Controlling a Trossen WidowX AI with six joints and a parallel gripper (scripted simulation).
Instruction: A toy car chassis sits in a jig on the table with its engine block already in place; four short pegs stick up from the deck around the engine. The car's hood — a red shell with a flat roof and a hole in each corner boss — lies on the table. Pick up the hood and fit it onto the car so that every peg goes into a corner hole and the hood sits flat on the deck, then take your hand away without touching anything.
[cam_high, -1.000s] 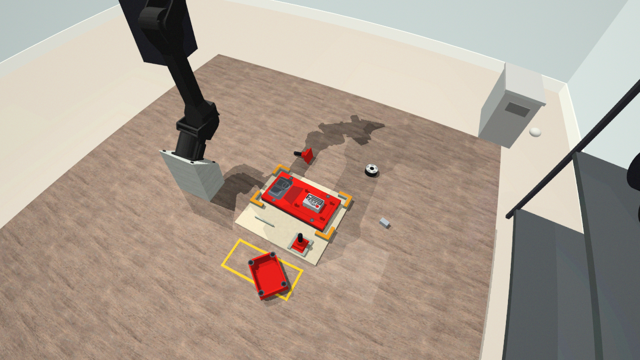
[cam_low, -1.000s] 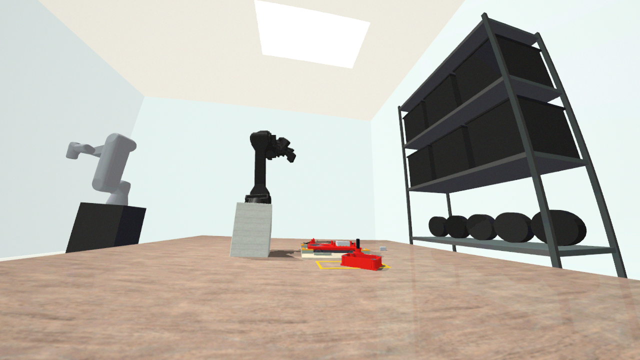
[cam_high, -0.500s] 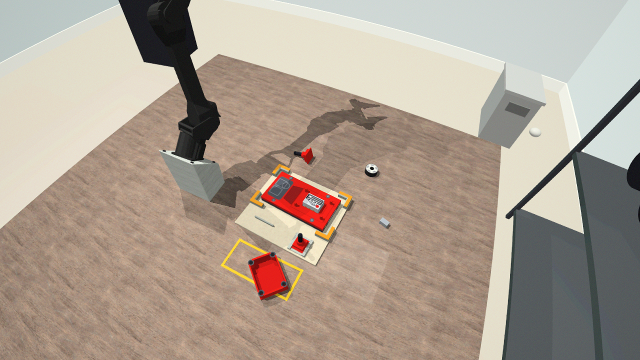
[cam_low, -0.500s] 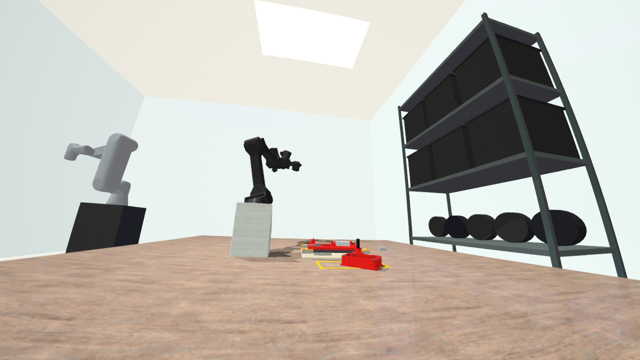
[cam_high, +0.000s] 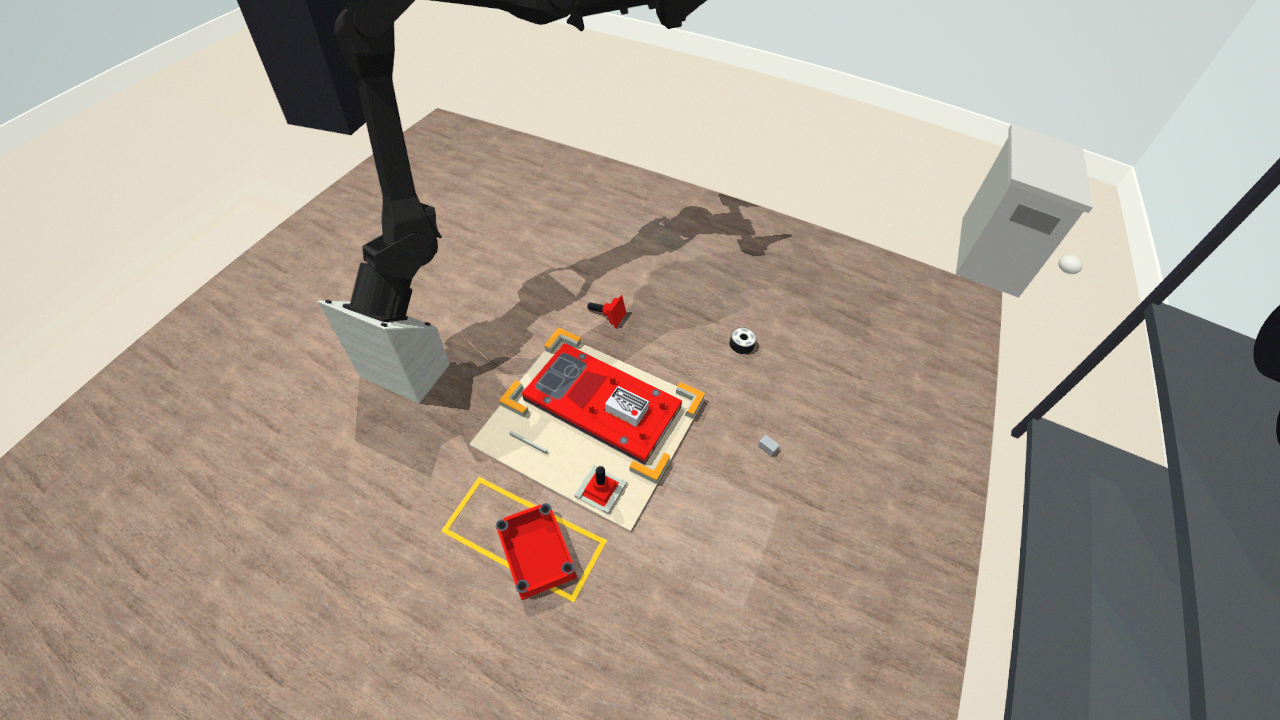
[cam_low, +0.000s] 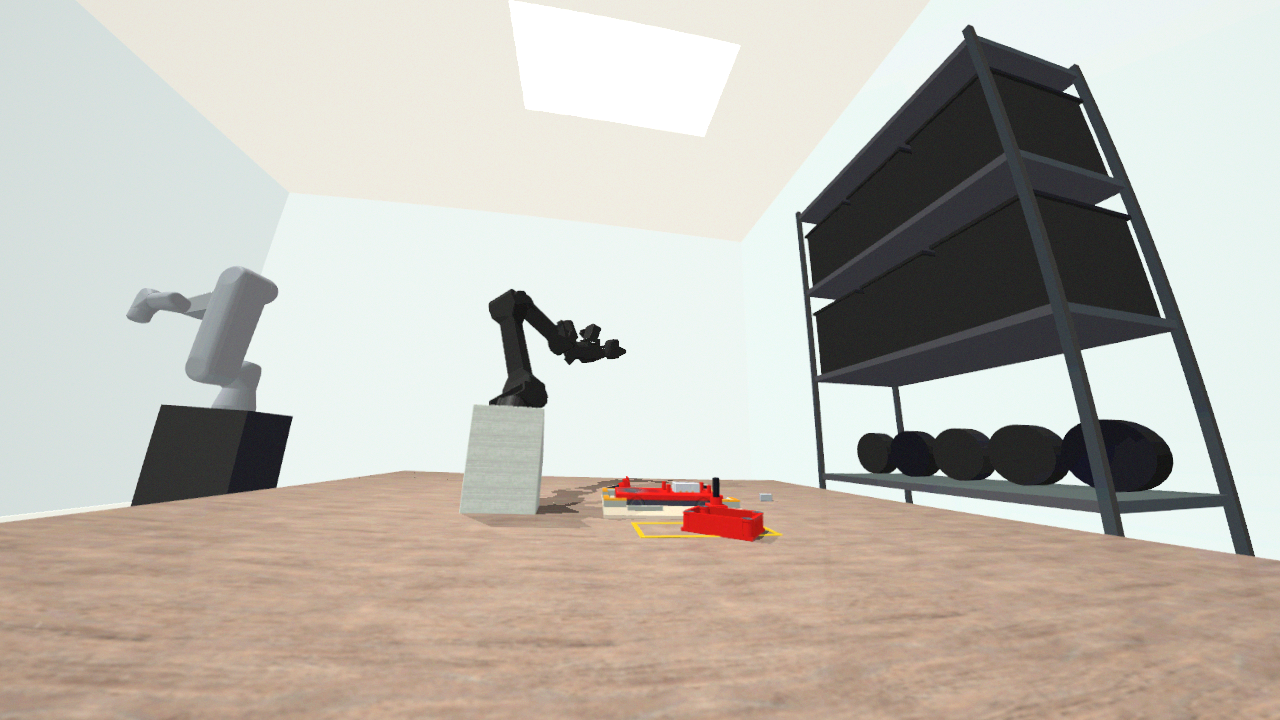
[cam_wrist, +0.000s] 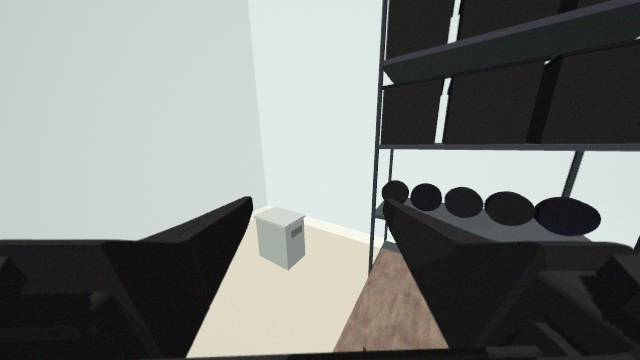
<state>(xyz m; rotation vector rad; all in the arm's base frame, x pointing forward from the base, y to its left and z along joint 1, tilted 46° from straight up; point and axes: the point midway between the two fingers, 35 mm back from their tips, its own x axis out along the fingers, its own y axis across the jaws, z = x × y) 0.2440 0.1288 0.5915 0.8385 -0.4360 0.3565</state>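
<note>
Now: gripper tip 1 cm past the red hood, 72 cm to the left of it and 42 cm above it. From my gripper tip the other things lie so: grey engine block 4 cm ahead, 49 cm to the right, 41 cm below; then black-and-white wheel 17 cm ahead, 31 cm to the right, 42 cm below.
</note>
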